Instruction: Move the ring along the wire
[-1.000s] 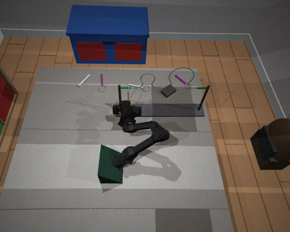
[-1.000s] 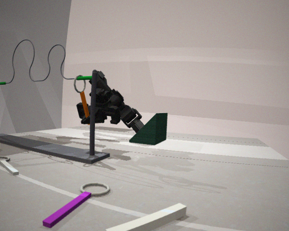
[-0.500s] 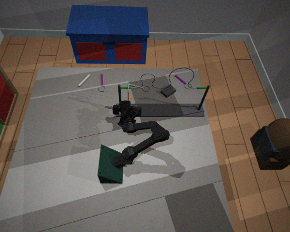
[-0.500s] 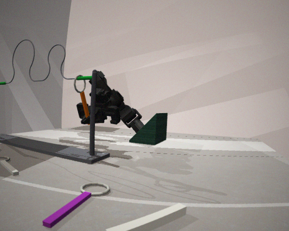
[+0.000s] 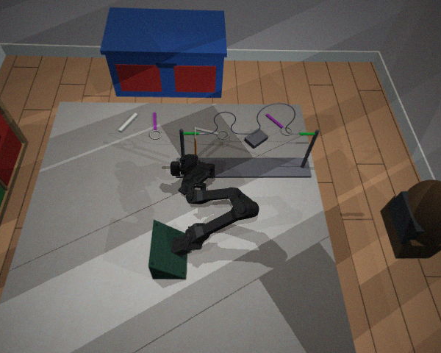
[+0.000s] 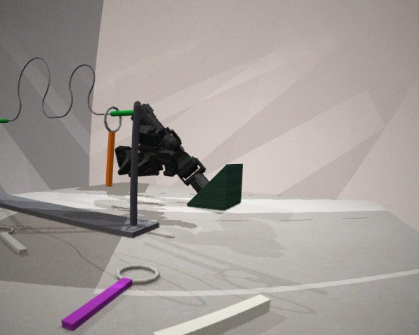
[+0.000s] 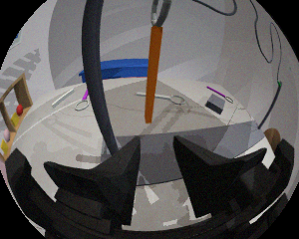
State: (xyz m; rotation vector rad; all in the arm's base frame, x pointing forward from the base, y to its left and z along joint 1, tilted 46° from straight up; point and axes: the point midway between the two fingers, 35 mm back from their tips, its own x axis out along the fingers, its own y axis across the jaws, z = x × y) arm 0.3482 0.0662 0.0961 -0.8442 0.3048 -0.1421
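Right now my gripper tip is 80 mm below the ring with orange handle and 40 mm short of it. The rest, counted from my gripper tip: white-handled ring: 260 mm ahead, 110 mm below, 70 mm to the right; grey box: 280 mm to the right, 250 mm ahead, 110 mm below; purple-handled ring: 260 mm ahead, 240 mm to the left, 110 mm below.
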